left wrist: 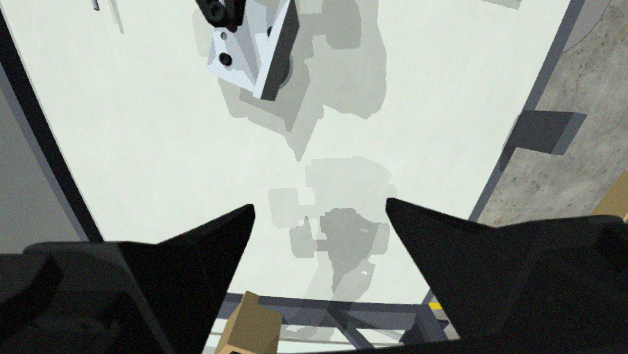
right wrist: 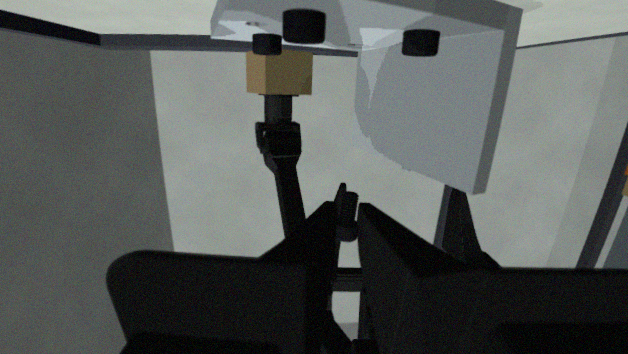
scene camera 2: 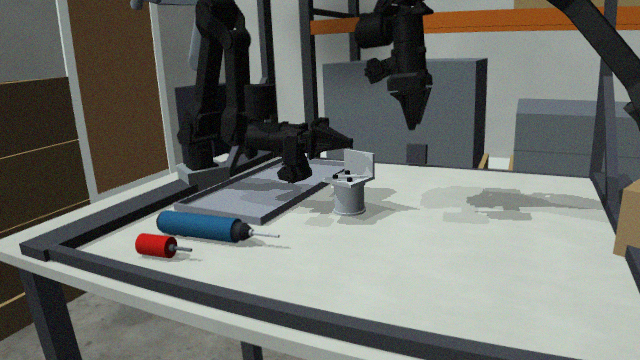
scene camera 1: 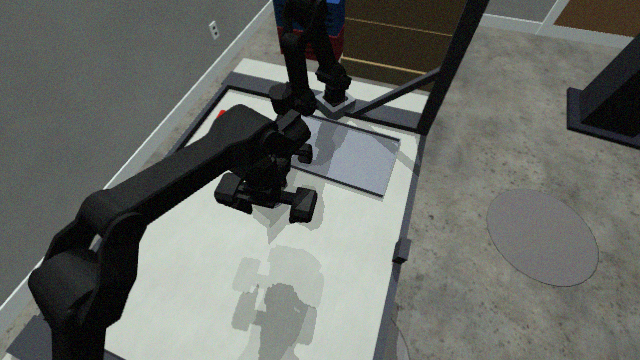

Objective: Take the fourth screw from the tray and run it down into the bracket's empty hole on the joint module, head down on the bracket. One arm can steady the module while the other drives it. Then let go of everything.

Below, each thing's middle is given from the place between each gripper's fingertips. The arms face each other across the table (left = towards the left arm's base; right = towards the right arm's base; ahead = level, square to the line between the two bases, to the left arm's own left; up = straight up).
I see the bracket [scene camera 2: 361, 165] 1 cm ahead of my right hand and 5 cm below it. Round my right hand: blue driver [scene camera 2: 226, 229] 23 cm ahead, 14 cm to the right, 11 cm below; joint module [scene camera 2: 348, 201] 1 cm ahead, 10 cm below; tray [scene camera 1: 363, 159] 6 cm behind, 23 cm to the right, 13 cm below.
The bracket lies 8 cm ahead of my left hand, 10 cm to the right of it and 7 cm below it. Also, from my left hand: blue driver (31 cm ahead, 24 cm to the right, 13 cm below); joint module (8 cm ahead, 10 cm to the right, 12 cm below); tray (2 cm ahead, 33 cm to the right, 15 cm below).
